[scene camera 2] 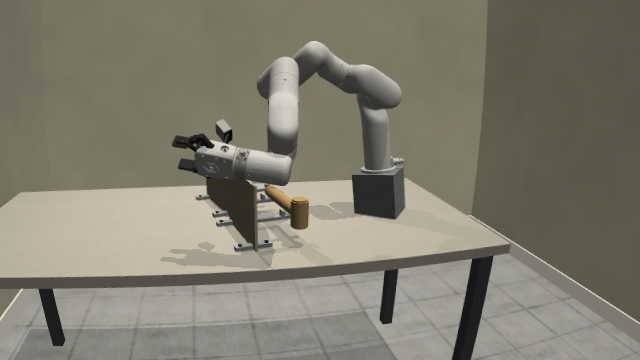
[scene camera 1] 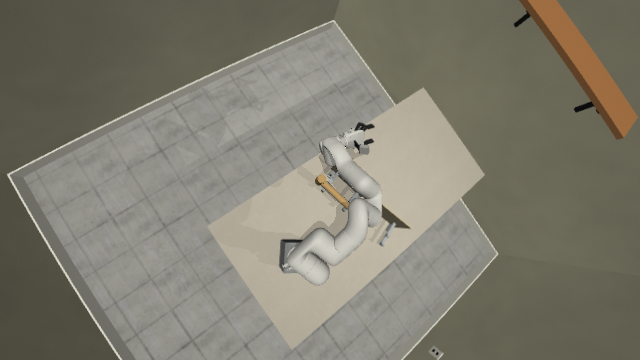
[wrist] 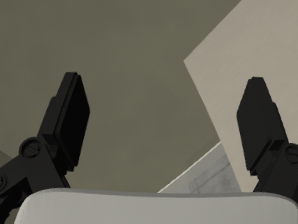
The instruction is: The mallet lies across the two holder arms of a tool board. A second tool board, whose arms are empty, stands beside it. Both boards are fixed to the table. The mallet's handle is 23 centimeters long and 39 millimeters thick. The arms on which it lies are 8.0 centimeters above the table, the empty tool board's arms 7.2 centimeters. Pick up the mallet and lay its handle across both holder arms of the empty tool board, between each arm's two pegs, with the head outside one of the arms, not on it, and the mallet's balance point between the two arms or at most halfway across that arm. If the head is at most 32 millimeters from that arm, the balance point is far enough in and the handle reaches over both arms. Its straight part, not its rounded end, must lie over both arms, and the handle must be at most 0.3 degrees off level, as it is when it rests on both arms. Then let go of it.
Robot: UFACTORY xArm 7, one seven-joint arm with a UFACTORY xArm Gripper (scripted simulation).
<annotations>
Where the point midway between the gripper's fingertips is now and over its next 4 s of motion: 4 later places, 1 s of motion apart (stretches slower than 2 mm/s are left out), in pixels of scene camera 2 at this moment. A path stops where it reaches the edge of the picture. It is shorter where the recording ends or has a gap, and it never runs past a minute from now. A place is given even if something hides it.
My gripper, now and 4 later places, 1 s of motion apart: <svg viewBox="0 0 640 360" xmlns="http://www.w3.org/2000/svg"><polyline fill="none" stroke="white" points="176,152 176,145 206,132 238,127 256,121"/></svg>
</annotations>
